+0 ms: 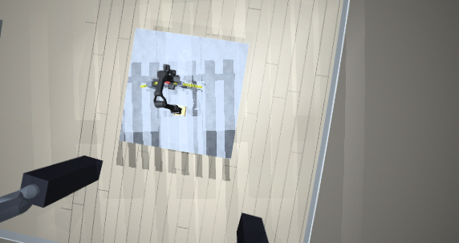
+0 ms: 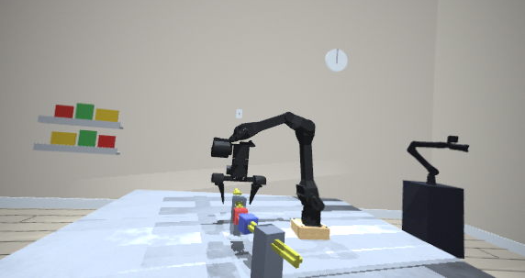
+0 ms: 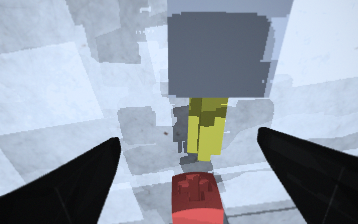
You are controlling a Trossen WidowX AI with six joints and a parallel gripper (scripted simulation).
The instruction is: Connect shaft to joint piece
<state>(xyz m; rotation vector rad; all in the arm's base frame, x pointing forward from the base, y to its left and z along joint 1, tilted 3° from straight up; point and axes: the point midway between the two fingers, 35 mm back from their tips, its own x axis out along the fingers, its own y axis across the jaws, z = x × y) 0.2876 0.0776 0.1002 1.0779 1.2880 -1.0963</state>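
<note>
Now: gripper tip 80 mm to the right of the red joint piece, 20 mm past it and 10 mm above it.
</note>
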